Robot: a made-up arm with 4 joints. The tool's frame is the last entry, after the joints. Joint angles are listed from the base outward.
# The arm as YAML. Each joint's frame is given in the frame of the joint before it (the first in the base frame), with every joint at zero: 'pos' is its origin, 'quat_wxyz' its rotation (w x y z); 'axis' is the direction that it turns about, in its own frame. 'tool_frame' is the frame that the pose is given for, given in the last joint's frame.
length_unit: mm
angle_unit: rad
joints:
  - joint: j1
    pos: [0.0, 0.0, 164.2]
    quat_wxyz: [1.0, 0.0, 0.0, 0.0]
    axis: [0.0, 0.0, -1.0]
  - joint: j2
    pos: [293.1, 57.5, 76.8]
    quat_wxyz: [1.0, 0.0, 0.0, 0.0]
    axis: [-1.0, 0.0, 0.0]
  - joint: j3
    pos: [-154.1, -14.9, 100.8]
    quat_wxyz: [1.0, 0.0, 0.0, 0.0]
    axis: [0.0, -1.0, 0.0]
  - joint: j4
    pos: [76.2, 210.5, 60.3]
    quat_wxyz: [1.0, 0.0, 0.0, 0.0]
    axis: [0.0, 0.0, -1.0]
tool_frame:
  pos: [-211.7, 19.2, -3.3]
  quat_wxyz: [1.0, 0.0, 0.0, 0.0]
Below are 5 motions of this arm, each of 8 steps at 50 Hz.
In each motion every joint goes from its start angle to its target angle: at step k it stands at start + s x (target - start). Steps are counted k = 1, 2, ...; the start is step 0. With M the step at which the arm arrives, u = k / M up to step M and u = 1 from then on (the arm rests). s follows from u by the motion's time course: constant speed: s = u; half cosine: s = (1 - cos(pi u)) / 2; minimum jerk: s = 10 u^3 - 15 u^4 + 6 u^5.
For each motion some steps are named. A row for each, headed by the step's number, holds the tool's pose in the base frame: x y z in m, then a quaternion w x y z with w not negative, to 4 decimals.
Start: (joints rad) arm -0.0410 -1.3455 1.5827 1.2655
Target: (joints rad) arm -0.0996 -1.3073 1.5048 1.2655
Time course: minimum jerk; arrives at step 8
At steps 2, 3, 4, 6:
2: 0.0808 0.0250 0.6636 0.2014 0.6862 -0.1720 -0.6775
3: 0.0808 0.0278 0.6640 0.2117 0.6865 -0.1661 -0.6755
4: 0.0808 0.0316 0.6645 0.2252 0.6868 -0.1583 -0.6727
6: 0.0807 0.0383 0.6654 0.2489 0.6868 -0.1446 -0.6674

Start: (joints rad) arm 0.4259 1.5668 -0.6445 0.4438
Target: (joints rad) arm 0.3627 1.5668 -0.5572 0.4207
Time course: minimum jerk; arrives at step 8
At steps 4, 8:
4: 0.1786 0.2155 -0.0599 0.5359 -0.6779 0.1968 -0.4631
8: 0.1657 0.2212 -0.0578 0.5555 -0.6838 0.1751 -0.4394

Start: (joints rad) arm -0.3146 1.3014 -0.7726 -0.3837
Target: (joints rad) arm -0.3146 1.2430 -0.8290 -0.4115
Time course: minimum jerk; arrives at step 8
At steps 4, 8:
4: -0.0107 0.3300 0.1835 0.7750 -0.5336 0.3360 0.0412
8: -0.0070 0.3325 0.1940 0.7789 -0.5165 0.3529 0.0451

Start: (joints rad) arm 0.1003 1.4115 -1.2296 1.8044
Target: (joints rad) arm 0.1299 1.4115 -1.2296 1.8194
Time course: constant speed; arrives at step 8
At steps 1, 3, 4, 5, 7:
1: 0.2505 0.0790 -0.1535 0.0536 -0.6794 -0.1091 -0.7236
3: 0.2513 0.0764 -0.1534 0.0496 -0.6796 -0.1078 -0.7239
4: 0.2517 0.0751 -0.1533 0.0476 -0.6797 -0.1072 -0.7241
5: 0.2520 0.0738 -0.1532 0.0456 -0.6798 -0.1066 -0.7242
7: 0.2527 0.0711 -0.1531 0.0415 -0.6800 -0.1054 -0.7244

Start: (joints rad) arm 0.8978 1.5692 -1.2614 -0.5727
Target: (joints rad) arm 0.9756 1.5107 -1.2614 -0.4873
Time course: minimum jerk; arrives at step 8
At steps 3, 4, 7, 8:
3: 0.3238 0.0477 0.1436 0.4902 -0.1383 0.6915 -0.5122
4: 0.3267 0.0443 0.1430 0.4850 -0.1343 0.6908 -0.5191
7: 0.3330 0.0365 0.1418 0.4732 -0.1256 0.6894 -0.5339
8: 0.3332 0.0362 0.1417 0.4728 -0.1253 0.6893 -0.5344

